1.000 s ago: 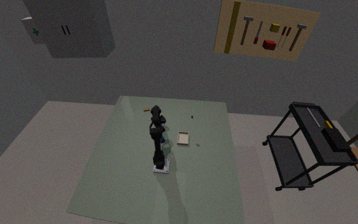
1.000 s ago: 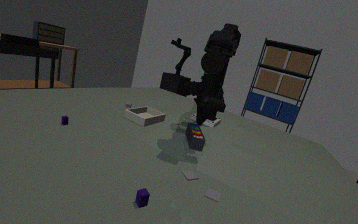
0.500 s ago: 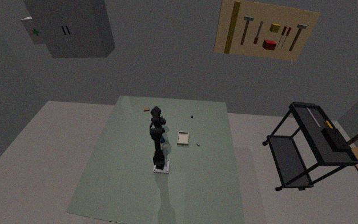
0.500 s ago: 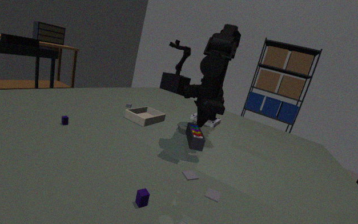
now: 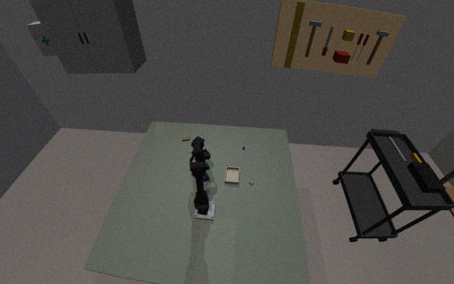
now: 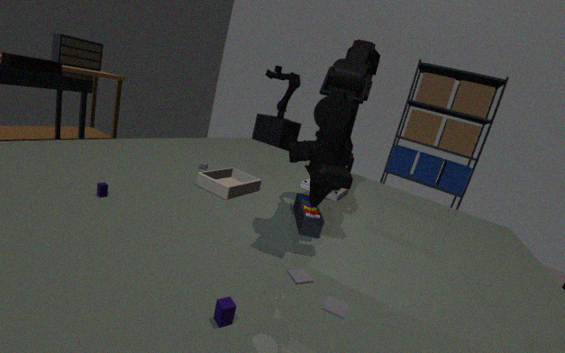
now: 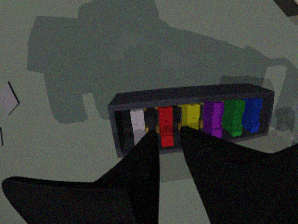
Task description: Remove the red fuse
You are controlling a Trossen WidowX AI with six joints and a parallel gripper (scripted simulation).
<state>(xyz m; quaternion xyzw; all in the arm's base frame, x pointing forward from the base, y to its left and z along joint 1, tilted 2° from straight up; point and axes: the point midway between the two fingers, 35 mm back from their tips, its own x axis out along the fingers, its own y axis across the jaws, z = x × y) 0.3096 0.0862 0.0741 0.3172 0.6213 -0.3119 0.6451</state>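
Right now the red fuse is 30 mm below my gripper tip. The rest, counted from my gripper tip: small grey block 380 mm to the right, 50 mm below, 50 mm behind; then beige tray 230 mm to the right, 50 mm below, 10 mm behind.
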